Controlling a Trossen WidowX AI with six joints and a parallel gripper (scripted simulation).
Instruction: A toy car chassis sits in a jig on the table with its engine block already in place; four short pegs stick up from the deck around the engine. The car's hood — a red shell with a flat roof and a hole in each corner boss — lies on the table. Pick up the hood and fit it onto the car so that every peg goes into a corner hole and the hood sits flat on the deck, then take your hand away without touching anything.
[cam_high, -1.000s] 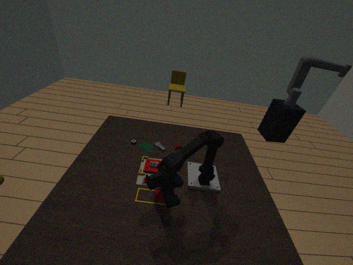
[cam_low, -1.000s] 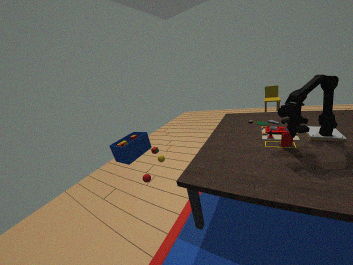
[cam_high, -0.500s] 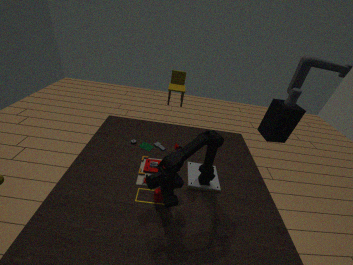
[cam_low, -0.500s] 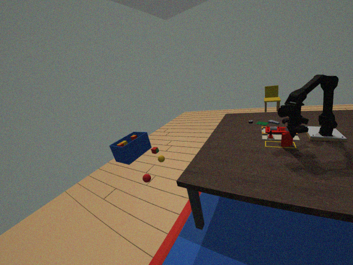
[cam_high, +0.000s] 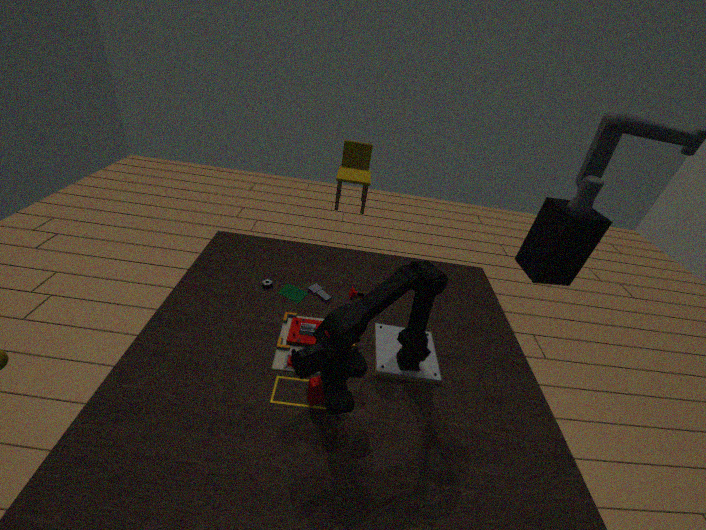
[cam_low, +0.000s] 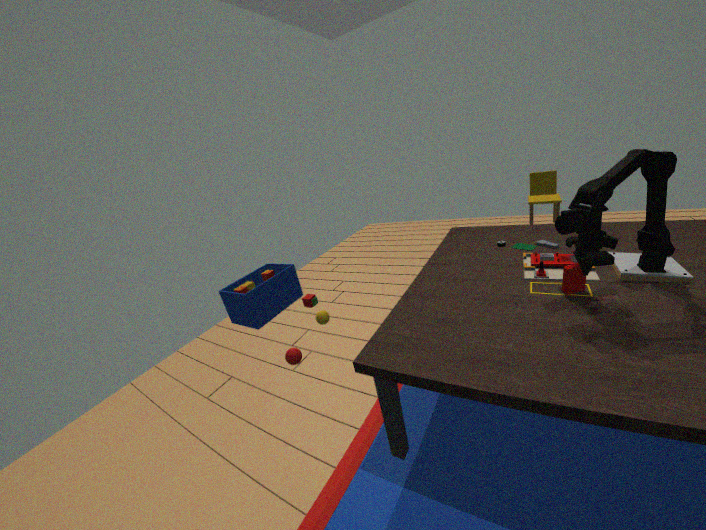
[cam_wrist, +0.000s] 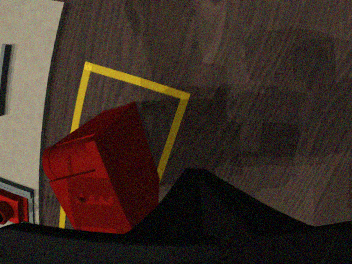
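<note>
The red hood lies 3 cm to the right of my gripper tip, 3 cm below it and 2 cm ahead of it. The rest, counted from my gripper tip: grey piece 48 cm to the right, 7 cm below, 4 cm ahead; then green plate 47 cm to the right, 14 cm ahead, 8 cm below; then grey jig plate 24 cm to the right, 7 cm below, 4 cm ahead.
</note>
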